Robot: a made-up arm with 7 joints.
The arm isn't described. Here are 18 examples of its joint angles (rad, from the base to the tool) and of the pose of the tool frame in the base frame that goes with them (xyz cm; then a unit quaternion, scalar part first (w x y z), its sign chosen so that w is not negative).
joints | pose
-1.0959 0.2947 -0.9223 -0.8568 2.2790 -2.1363 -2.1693 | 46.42 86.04 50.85 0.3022 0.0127 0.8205 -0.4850
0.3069 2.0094 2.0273 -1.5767 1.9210 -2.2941 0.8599 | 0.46 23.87 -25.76 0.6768 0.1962 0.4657 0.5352
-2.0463 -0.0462 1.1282 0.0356 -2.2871 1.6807 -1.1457 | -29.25 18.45 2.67 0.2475 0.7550 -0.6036 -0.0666
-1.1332 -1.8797 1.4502 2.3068 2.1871 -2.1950 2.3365 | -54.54 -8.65 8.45 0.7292 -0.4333 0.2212 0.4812
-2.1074 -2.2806 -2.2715 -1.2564 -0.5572 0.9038 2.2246 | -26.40 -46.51 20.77 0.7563 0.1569 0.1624 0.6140
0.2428 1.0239 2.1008 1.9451 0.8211 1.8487 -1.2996 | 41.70 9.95 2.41 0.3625 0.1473 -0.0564 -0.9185
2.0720 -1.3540 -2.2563 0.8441 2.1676 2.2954 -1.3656 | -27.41 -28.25 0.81 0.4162 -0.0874 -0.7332 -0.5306
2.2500 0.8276 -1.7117 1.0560 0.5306 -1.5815 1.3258 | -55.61 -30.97 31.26 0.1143 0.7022 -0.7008 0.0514
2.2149 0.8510 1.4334 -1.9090 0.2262 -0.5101 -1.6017 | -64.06 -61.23 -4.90 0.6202 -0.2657 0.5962 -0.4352
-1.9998 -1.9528 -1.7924 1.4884 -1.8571 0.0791 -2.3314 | -57.89 42.50 19.10 0.5461 0.6899 0.4583 -0.1256
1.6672 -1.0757 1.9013 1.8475 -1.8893 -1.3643 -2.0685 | 18.55 20.98 35.12 0.5230 0.3783 0.2515 -0.7211
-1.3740 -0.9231 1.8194 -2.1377 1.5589 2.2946 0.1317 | -26.49 38.05 34.71 0.2179 -0.1100 -0.3100 0.9189
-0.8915 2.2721 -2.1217 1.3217 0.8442 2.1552 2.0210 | 47.61 12.66 -31.82 0.2406 -0.5758 -0.3561 -0.6955
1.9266 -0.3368 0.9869 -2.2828 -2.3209 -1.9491 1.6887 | -46.54 -88.56 21.18 0.1988 -0.8352 0.3789 -0.3454
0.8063 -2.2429 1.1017 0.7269 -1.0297 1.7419 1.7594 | 3.24 -51.04 11.34 0.4542 0.7608 0.1737 0.4297
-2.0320 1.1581 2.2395 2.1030 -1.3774 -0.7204 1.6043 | -44.04 70.75 41.59 0.4879 0.3408 0.8022 -0.0489
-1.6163 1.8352 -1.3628 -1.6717 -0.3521 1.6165 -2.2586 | -14.83 9.10 -27.54 0.0645 0.3795 0.9080 -0.1656
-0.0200 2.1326 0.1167 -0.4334 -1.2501 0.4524 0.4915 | 11.83 57.21 10.08 0.1184 0.3609 -0.9214 -0.0819
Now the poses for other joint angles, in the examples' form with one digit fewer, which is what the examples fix.
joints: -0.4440 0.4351 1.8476 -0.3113 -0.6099 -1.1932 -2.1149
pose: 66.6 -5.9 -20.5 0.493 -0.164 0.280 0.807
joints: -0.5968 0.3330 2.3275 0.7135 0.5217 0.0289 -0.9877
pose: 53.5 12.0 -6.1 0.073 0.664 -0.414 -0.619
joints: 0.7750 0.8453 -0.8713 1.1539 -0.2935 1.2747 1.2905
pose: 60.9 14.3 -4.9 0.832 -0.057 -0.069 -0.548
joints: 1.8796 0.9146 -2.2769 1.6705 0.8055 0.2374 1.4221
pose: -29.9 -32.9 43.5 0.365 -0.435 0.739 0.362
